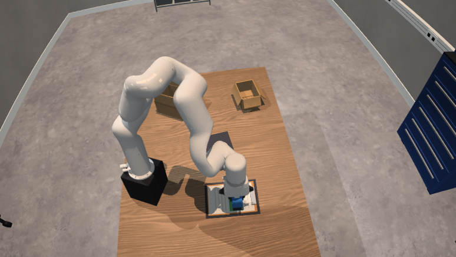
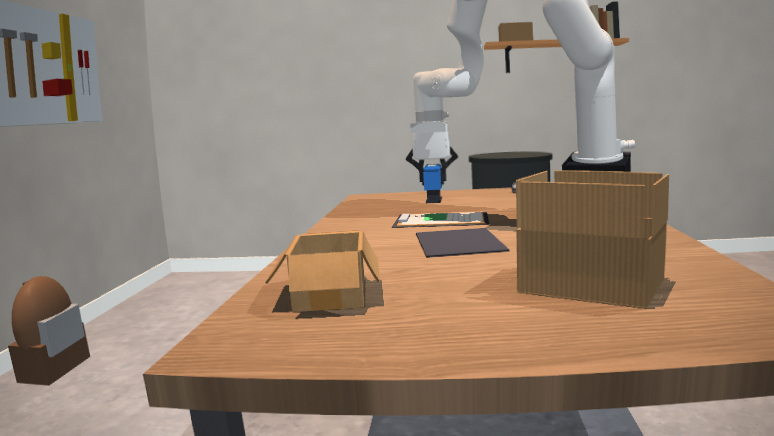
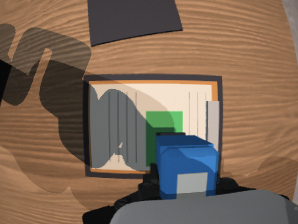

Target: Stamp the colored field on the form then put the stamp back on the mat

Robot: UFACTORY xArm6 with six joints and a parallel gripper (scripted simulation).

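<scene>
The clipboard is 4 cm to the left of my hand and 11 cm below it. From my hand the other things lie so: blue stamp 2 cm below; then dark mat 1 cm behind, 32 cm to the left, 11 cm below.
</scene>
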